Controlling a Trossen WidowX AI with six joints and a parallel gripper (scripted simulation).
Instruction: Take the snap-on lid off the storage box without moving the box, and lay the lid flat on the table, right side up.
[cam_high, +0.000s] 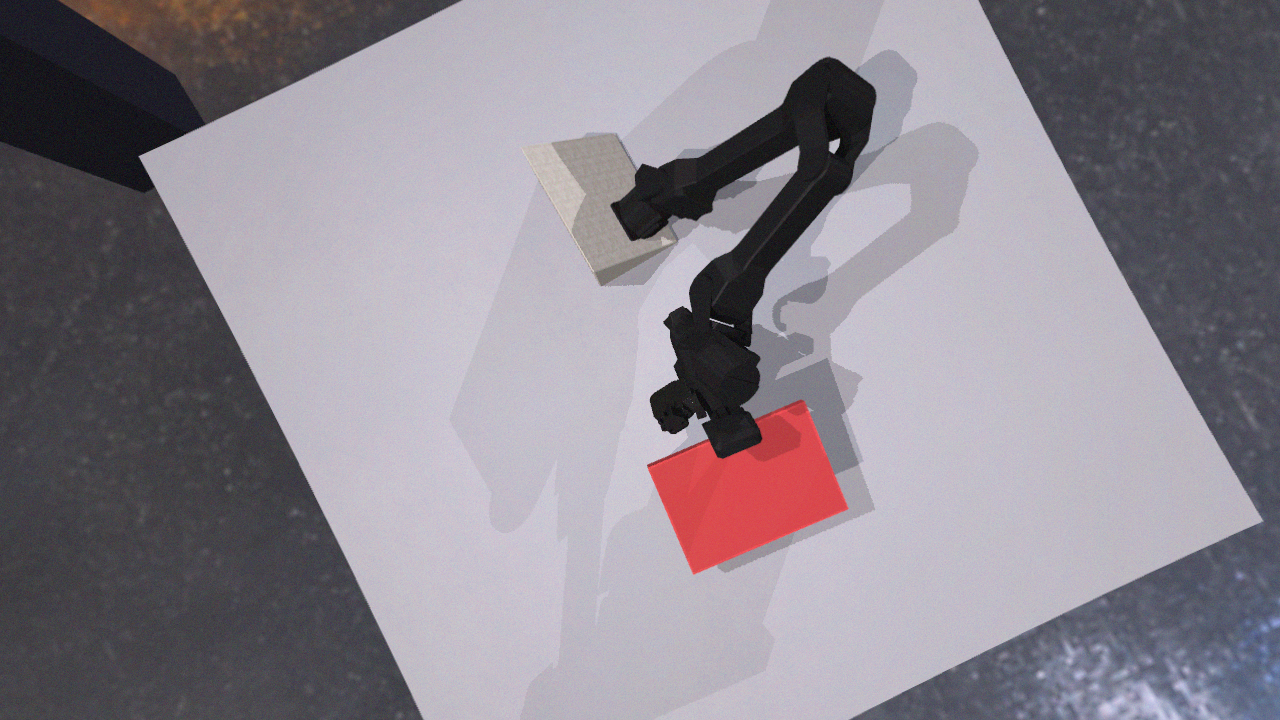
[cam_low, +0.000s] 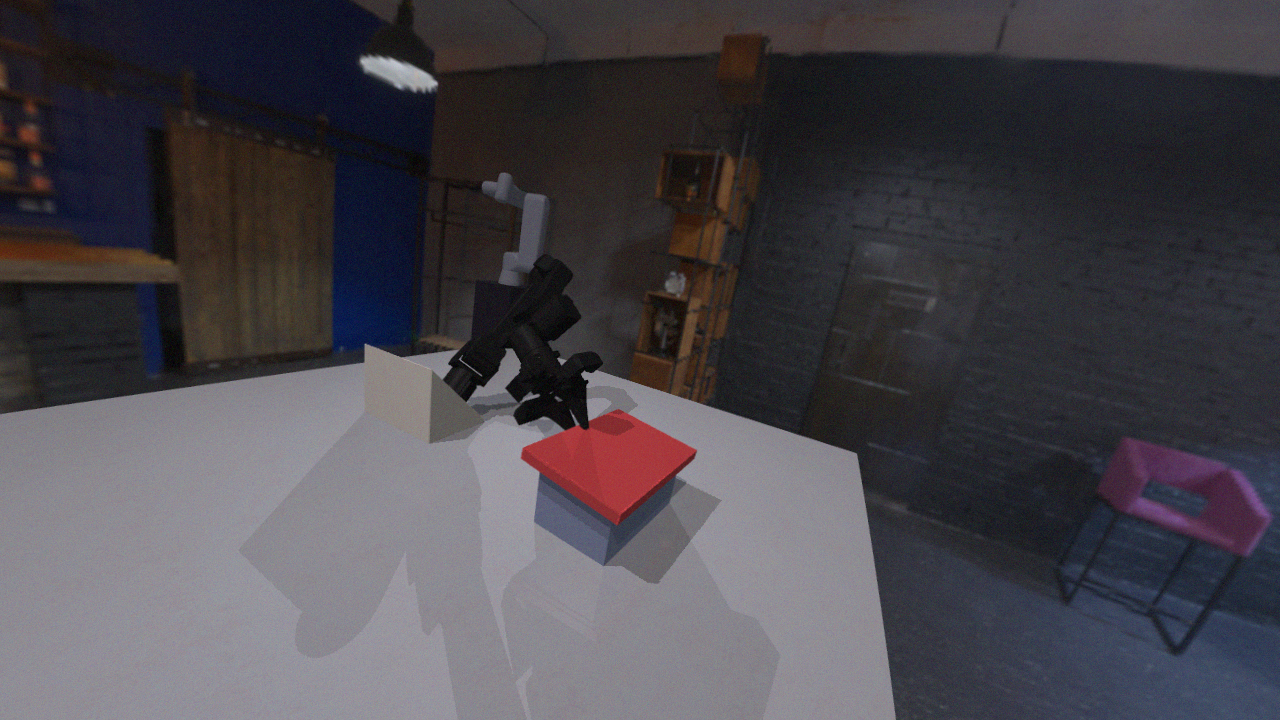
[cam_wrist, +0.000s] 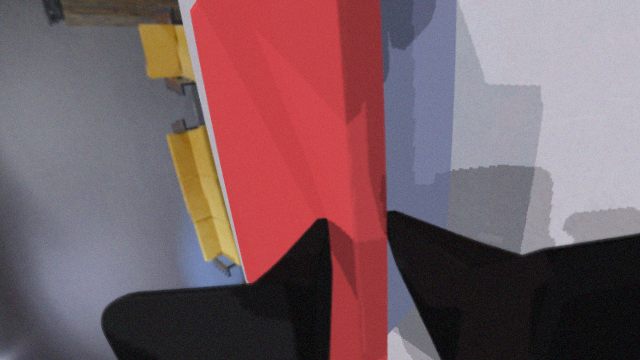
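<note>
Right now my gripper tip is 80 mm short of the red lid and 10 mm to the left of it. The rest, counted from my gripper tip: blue-grey storage box: 70 mm ahead, 10 mm to the right, 60 mm below.
</note>
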